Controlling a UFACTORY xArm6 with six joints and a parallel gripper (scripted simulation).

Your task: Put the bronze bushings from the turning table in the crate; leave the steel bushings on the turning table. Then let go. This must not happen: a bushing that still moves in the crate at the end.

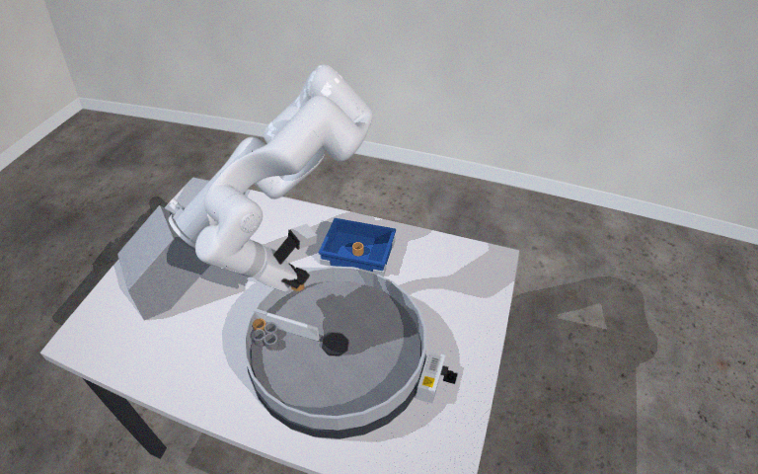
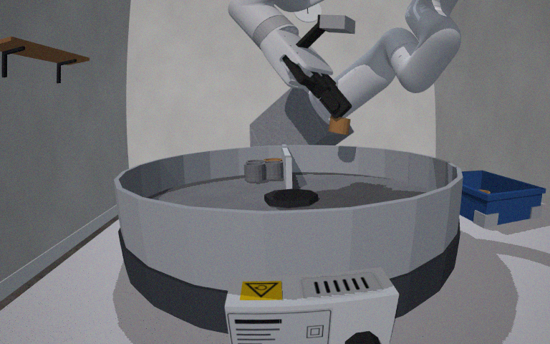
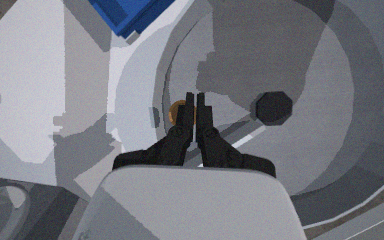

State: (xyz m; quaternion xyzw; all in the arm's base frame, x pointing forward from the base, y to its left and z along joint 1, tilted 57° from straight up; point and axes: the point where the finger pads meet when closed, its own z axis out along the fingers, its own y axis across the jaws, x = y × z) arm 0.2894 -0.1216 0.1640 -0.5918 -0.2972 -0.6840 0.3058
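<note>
Right now the blue crate is 280 mm to the left of my hand, 150 mm below it and 20 mm behind it. Also, from my hand: turning table: 130 mm ahead, 120 mm below, 50 mm to the right.
</note>
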